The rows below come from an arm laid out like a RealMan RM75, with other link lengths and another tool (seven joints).
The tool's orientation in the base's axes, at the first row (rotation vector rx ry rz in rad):
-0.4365, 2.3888, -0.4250
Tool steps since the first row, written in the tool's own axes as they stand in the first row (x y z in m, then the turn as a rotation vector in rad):
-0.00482, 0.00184, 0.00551, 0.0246, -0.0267, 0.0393
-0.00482, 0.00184, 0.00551, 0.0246, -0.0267, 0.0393
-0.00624, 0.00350, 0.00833, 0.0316, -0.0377, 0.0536
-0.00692, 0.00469, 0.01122, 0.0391, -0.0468, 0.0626
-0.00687, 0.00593, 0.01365, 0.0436, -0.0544, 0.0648
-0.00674, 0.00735, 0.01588, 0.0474, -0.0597, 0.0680
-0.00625, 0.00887, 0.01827, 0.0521, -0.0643, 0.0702
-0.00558, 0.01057, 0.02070, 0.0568, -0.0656, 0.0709
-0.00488, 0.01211, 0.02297, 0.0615, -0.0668, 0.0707
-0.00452, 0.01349, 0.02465, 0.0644, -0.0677, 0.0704
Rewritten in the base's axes. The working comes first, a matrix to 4 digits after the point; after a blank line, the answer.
The tool's axes in the first row as the columns of a matrix, in the base's axes (used below as rounded here):
-0.7241, -0.1975, 0.6609
-0.4133, 0.8913, -0.1865
-0.5522, -0.4082, -0.7270

0.00677, 0.00260, -0.00210, 0.0134, -0.0413, -0.0313
0.00677, 0.00260, -0.00210, 0.0134, -0.0413, -0.0313
0.00933, 0.00414, -0.00404, 0.0200, -0.0567, -0.0410
0.01150, 0.00495, -0.00625, 0.0223, -0.0695, -0.0480
0.01282, 0.00558, -0.00855, 0.0220, -0.0786, -0.0490
0.01392, 0.00638, -0.01082, 0.0224, -0.0855, -0.0512
0.01485, 0.00708, -0.01345, 0.0214, -0.0919, -0.0536
0.01563, 0.00787, -0.01628, 0.0187, -0.0952, -0.0561
0.01632, 0.00853, -0.01895, 0.0154, -0.0981, -0.0581
0.01690, 0.00929, -0.02093, 0.0133, -0.1001, -0.0591

